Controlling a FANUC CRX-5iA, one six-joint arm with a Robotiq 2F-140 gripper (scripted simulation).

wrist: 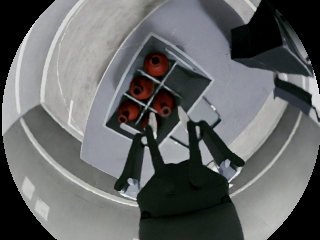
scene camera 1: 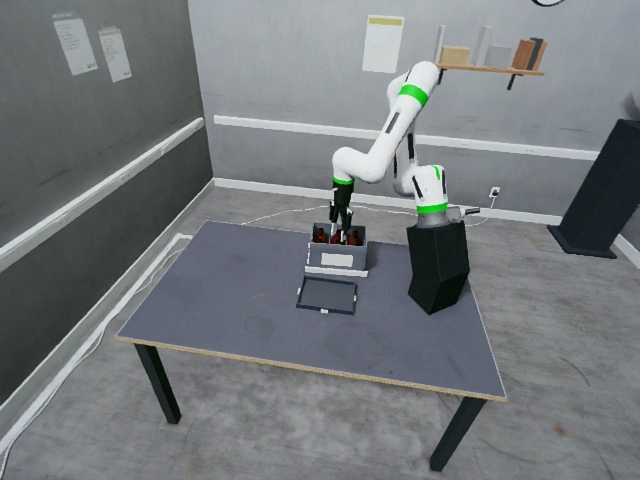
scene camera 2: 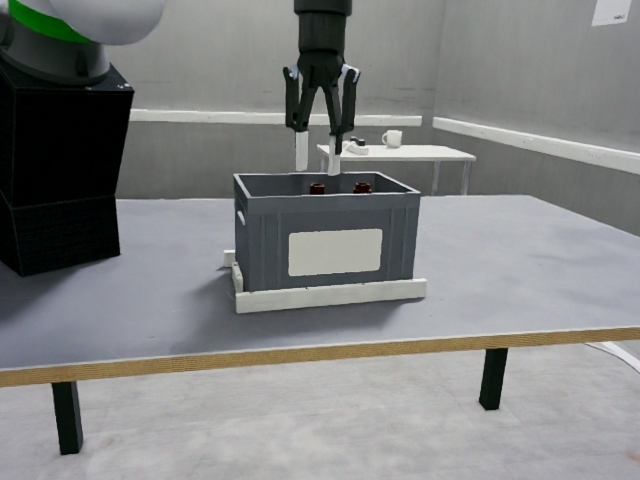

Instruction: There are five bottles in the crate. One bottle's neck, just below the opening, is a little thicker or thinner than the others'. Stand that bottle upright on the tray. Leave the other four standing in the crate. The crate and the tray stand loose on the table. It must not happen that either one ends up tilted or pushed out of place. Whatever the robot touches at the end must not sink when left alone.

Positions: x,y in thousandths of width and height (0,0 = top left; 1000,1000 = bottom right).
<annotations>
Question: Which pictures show the dark tray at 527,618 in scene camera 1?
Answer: The wrist view and scene camera 1 only.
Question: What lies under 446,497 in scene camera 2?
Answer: A grey crate.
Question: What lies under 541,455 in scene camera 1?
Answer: My gripper.
</annotations>
